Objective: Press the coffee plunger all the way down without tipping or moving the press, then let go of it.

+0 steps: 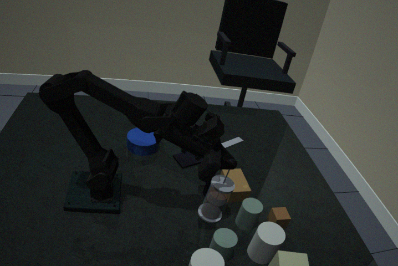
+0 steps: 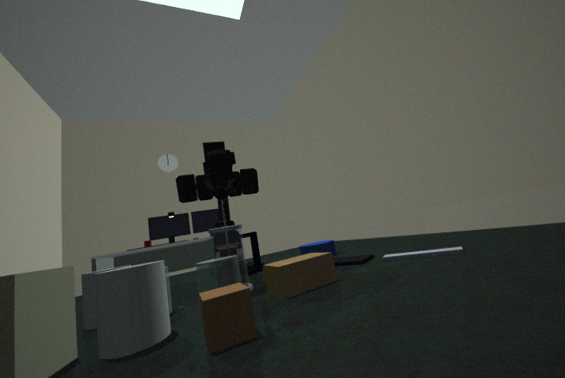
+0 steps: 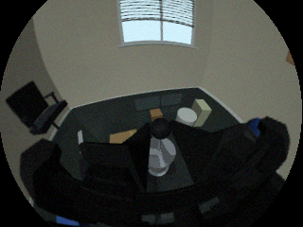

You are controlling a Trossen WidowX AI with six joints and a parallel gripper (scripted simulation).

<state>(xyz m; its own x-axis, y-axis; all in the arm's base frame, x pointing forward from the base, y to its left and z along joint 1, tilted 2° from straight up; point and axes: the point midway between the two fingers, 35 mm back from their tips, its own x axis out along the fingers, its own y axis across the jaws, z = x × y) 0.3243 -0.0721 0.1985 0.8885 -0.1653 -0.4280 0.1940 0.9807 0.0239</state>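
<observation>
Right now my gripper tip is 20 mm past the glass coffee press, 20 mm to the right of it and 100 mm above it. From my gripper tip the other things lie so: small orange cube: 180 mm ahead, 50 mm to the right, 180 mm below; then pale block: 110 mm ahead, 250 mm to the right, 150 mm below; then orange box: 80 mm ahead, 100 mm to the left, 180 mm below.
</observation>
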